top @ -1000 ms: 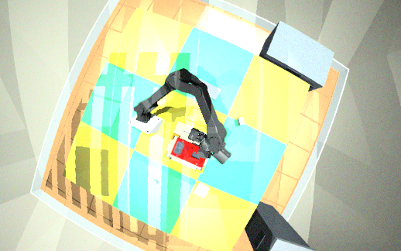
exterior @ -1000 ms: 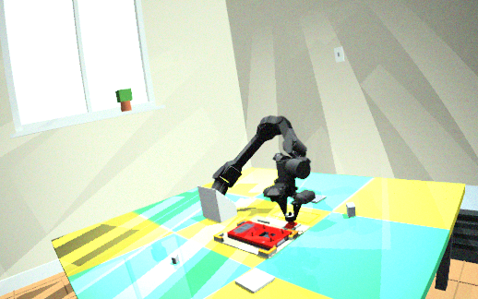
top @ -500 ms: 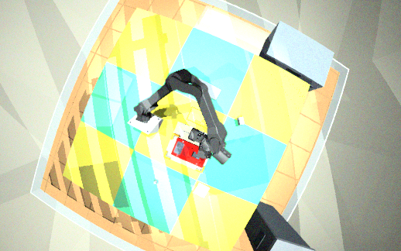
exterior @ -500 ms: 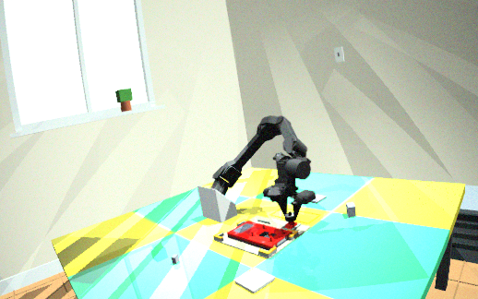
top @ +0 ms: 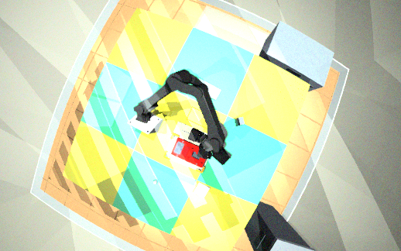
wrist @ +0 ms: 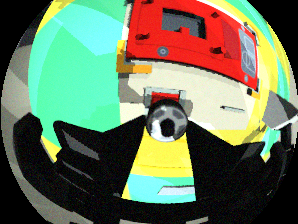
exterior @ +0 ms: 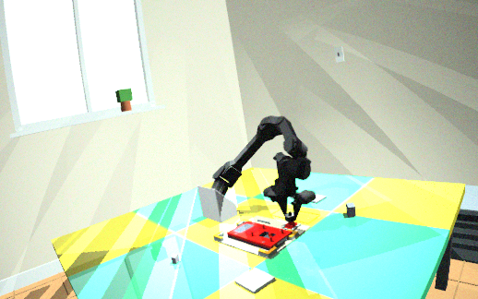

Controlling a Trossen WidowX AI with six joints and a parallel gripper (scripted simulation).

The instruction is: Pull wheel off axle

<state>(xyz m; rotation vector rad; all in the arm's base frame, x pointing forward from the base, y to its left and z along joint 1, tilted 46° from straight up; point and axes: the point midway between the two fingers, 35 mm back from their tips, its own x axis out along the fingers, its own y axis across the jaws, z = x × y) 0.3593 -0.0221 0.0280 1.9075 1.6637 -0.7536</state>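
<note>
My gripper tip is now right at the dark wheel. The rest, counted from my gripper tip: tiny cube (360 mm to the right, 200 mm behind, 30 mm below).
</note>
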